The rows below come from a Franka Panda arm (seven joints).
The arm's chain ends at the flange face. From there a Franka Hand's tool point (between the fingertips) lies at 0.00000 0.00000 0.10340 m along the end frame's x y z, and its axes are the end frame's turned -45 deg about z.
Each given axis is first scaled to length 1.
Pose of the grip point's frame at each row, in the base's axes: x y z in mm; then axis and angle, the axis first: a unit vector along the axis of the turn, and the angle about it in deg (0 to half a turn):
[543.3 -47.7 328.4 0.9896 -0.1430 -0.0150 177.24]
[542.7 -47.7 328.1 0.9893 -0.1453 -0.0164 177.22]
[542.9 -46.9 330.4 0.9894 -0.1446 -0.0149 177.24]
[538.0 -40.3 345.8 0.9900 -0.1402 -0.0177 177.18]
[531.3 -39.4 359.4 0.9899 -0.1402 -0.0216 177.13]
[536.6 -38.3 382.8 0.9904 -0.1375 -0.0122 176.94]
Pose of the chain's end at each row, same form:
[547.1 -43.2 431.6 0.8596 -0.5109 -0.0046 176.79]
[546.8 -43.2 431.3 0.8584 -0.5129 -0.0059 176.71]
[546.7 -42.4 433.6 0.8588 -0.5123 -0.0045 176.80]
[542.3 -35.8 449.0 0.8611 -0.5084 -0.0069 176.62]
[536.4 -34.9 462.6 0.8610 -0.5084 -0.0104 176.40]
[539.9 -33.2 486.0 0.8625 -0.5061 -0.0011 176.64]

